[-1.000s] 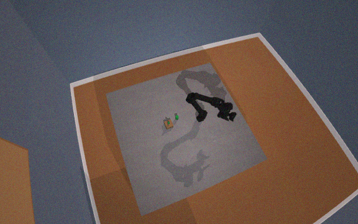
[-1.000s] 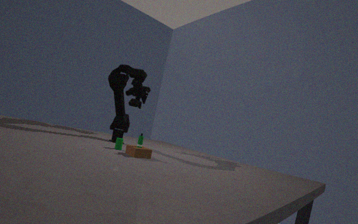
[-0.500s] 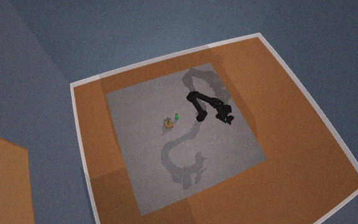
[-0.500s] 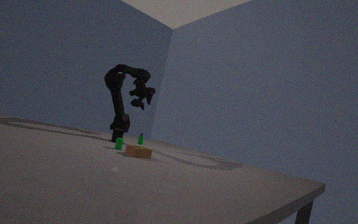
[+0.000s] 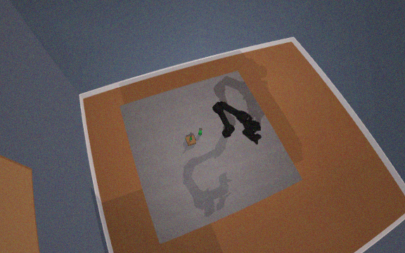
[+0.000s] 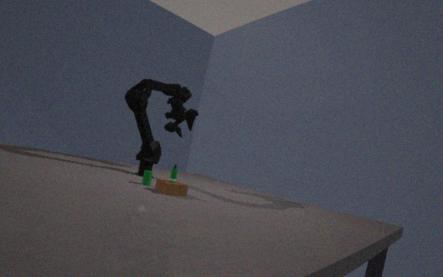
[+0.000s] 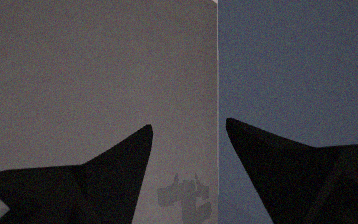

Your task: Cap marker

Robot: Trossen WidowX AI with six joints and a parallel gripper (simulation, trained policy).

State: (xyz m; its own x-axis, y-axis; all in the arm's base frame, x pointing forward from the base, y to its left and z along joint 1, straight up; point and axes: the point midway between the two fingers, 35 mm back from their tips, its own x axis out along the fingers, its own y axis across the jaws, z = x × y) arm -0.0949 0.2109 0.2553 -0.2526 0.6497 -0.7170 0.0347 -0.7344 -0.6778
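Right now the green cap is 330 mm ahead of my gripper tip, 320 mm to the right of it and 210 mm below it. Round my gripper tip: tan holder block (430 mm ahead, 280 mm to the right, 210 mm below); then green marker (430 mm ahead, 280 mm to the right, 160 mm below).
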